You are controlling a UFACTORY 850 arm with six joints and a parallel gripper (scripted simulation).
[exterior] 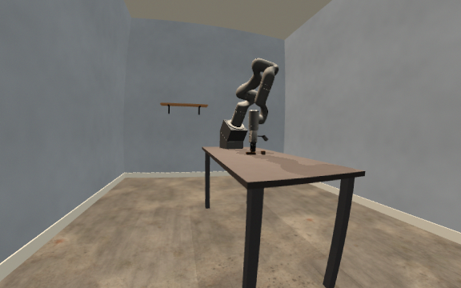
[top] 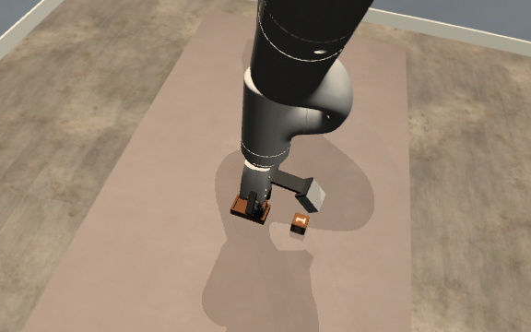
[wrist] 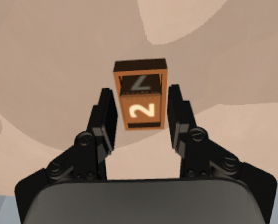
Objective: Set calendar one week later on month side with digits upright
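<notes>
My hand is 2 cm above the wooden cube. Also, from my hand: wooden tray 2 cm to the right, 4 cm below.
</notes>
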